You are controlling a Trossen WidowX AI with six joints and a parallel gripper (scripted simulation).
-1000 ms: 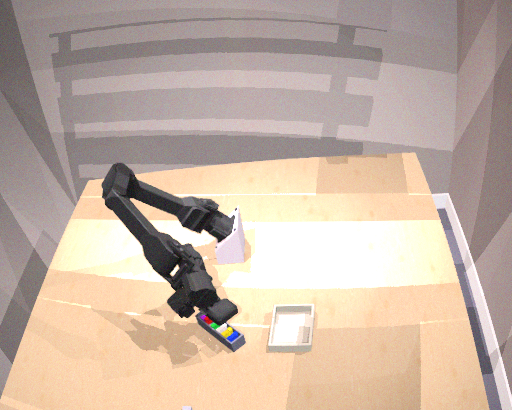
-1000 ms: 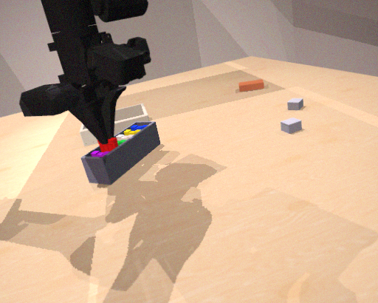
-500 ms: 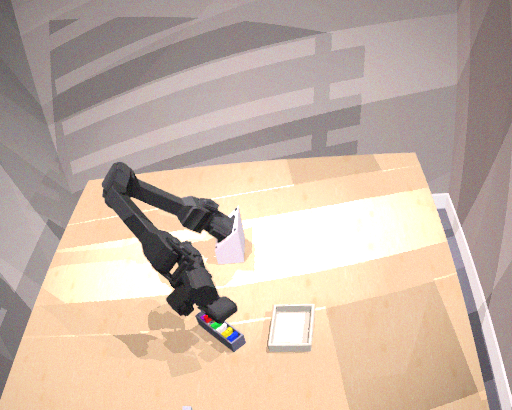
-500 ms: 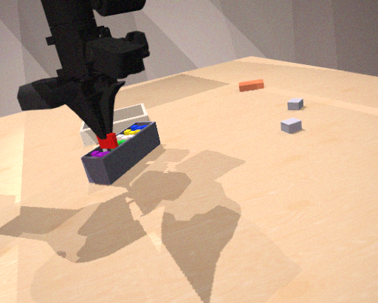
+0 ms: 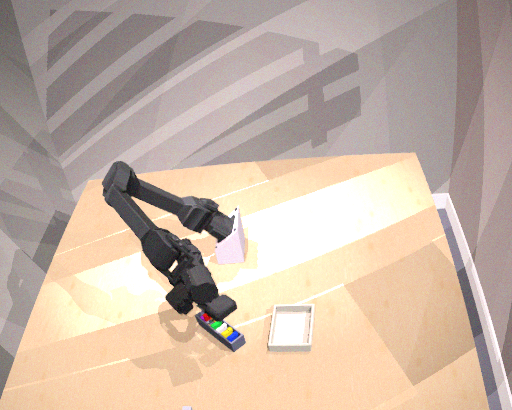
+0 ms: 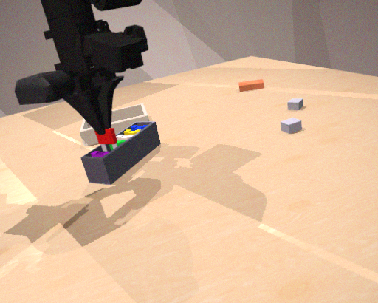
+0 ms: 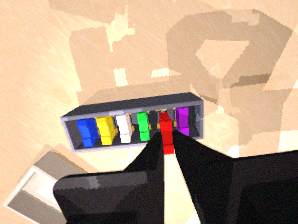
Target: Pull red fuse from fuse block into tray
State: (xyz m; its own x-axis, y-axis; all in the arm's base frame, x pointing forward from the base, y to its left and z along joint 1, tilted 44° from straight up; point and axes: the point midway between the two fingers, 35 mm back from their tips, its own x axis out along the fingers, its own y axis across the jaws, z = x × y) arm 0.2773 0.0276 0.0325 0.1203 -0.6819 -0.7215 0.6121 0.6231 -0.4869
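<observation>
The white tray is 200 mm to the left of my gripper tip and 60 mm below it. Also, from my gripper tip: red fuse: 10 mm below.
</observation>
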